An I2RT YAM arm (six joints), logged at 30 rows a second.
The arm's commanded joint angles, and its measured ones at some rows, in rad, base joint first. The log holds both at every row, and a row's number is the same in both.
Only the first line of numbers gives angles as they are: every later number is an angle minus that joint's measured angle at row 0.
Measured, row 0: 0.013, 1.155, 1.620, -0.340, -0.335, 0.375
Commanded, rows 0 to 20: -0.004, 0.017, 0.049, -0.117, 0.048, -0.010; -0.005, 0.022, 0.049, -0.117, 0.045, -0.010; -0.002, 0.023, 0.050, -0.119, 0.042, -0.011; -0.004, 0.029, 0.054, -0.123, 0.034, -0.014; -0.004, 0.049, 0.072, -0.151, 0.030, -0.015; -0.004, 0.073, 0.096, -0.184, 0.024, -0.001; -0.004, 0.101, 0.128, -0.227, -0.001, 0.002; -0.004, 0.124, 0.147, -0.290, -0.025, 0.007; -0.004, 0.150, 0.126, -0.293, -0.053, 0.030; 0.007, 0.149, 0.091, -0.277, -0.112, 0.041; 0.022, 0.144, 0.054, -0.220, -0.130, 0.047; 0.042, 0.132, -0.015, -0.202, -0.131, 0.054; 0.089, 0.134, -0.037, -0.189, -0.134, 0.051; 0.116, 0.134, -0.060, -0.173, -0.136, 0.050; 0.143, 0.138, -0.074, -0.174, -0.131, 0.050; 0.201, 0.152, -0.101, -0.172, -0.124, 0.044; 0.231, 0.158, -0.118, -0.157, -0.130, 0.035; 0.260, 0.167, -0.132, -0.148, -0.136, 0.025; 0.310, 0.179, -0.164, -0.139, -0.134, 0.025; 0.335, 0.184, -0.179, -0.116, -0.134, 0.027; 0.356, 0.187, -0.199, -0.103, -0.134, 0.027
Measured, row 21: 0.264, 0.176, -0.139, -0.159, -0.093, 0.036
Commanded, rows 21 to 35: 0.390, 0.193, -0.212, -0.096, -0.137, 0.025; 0.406, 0.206, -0.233, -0.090, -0.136, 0.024; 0.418, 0.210, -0.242, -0.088, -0.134, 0.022; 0.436, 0.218, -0.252, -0.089, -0.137, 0.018; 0.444, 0.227, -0.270, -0.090, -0.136, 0.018; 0.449, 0.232, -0.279, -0.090, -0.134, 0.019; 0.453, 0.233, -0.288, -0.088, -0.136, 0.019; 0.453, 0.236, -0.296, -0.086, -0.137, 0.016; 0.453, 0.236, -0.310, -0.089, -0.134, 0.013; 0.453, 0.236, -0.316, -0.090, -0.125, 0.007; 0.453, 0.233, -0.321, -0.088, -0.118, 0.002; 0.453, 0.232, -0.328, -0.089, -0.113, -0.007; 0.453, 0.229, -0.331, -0.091, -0.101, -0.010; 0.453, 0.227, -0.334, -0.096, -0.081, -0.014; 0.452, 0.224, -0.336, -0.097, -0.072, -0.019
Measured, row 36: 0.449, 0.235, -0.320, -0.117, -0.115, 0.015
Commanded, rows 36 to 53: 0.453, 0.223, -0.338, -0.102, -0.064, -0.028; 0.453, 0.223, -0.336, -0.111, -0.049, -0.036; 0.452, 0.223, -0.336, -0.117, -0.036, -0.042; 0.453, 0.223, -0.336, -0.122, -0.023, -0.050; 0.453, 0.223, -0.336, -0.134, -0.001, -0.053; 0.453, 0.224, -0.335, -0.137, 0.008, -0.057; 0.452, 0.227, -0.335, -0.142, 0.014, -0.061; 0.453, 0.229, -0.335, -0.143, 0.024, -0.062; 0.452, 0.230, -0.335, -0.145, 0.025, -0.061; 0.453, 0.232, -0.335, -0.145, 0.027, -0.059; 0.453, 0.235, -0.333, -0.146, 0.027, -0.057; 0.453, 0.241, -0.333, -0.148, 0.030, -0.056; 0.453, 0.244, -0.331, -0.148, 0.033, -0.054; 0.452, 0.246, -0.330, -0.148, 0.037, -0.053; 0.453, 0.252, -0.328, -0.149, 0.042, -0.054; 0.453, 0.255, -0.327, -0.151, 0.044, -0.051; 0.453, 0.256, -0.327, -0.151, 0.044, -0.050; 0.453, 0.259, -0.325, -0.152, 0.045, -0.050
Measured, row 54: 0.449, 0.239, -0.322, -0.125, 0.009, -0.036
